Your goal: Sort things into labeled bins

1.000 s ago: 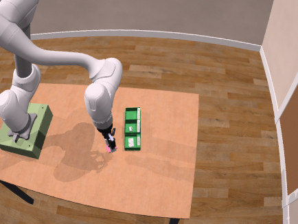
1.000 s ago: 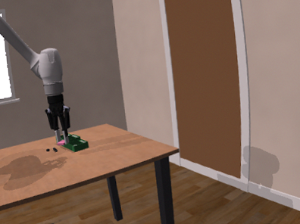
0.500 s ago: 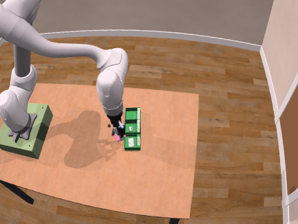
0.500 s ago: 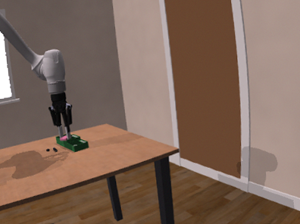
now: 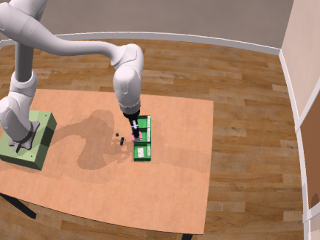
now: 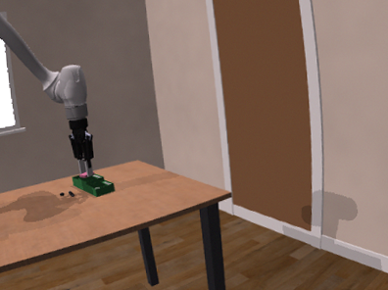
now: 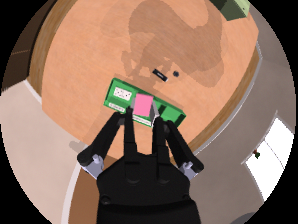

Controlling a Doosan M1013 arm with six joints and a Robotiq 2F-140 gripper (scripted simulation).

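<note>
The small white piece lies 90 mm below my hand, 30 mm to the left of it and 10 mm ahead of it. The rest, counted from my hand: white thing: 90 mm below, 50 mm to the right, 30 mm ahead; black bar: 90 mm below, 80 mm behind; pink block: 30 mm below.
</note>
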